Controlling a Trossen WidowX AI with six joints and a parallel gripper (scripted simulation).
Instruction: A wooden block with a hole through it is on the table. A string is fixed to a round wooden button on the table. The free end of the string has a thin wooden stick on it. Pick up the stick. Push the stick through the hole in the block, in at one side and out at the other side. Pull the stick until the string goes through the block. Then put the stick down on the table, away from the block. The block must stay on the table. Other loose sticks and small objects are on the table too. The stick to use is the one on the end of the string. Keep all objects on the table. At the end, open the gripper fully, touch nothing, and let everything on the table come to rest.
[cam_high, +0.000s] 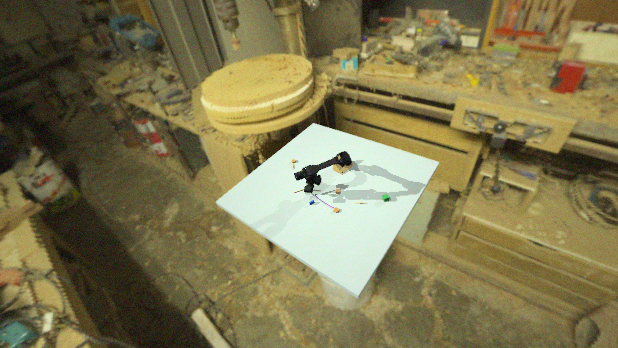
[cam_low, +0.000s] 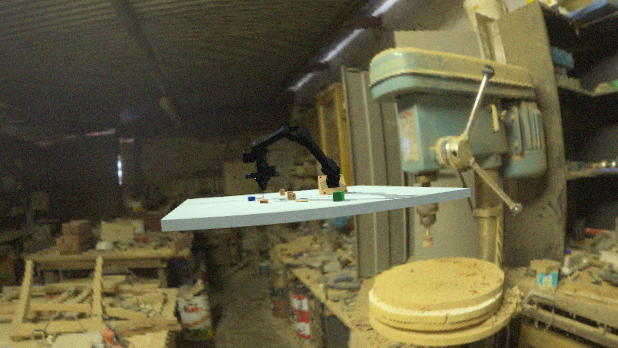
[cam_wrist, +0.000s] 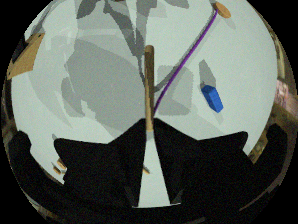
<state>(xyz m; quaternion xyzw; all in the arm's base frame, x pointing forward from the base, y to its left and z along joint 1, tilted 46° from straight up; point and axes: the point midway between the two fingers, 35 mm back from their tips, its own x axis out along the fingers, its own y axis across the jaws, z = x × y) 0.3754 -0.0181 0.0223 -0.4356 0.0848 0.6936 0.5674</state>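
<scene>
Now: the wooden block 15 cm to the left of my gripper tip, 13 cm behind it and 3 cm below it. From my gripper tip the other things lie so: round wooden button (25 cm to the left, 4 cm below, 2 cm ahead); small blue piece (7 cm ahead, 6 cm to the left, 3 cm below); thin wooden stick (1 cm to the left, 1 cm behind).
</scene>
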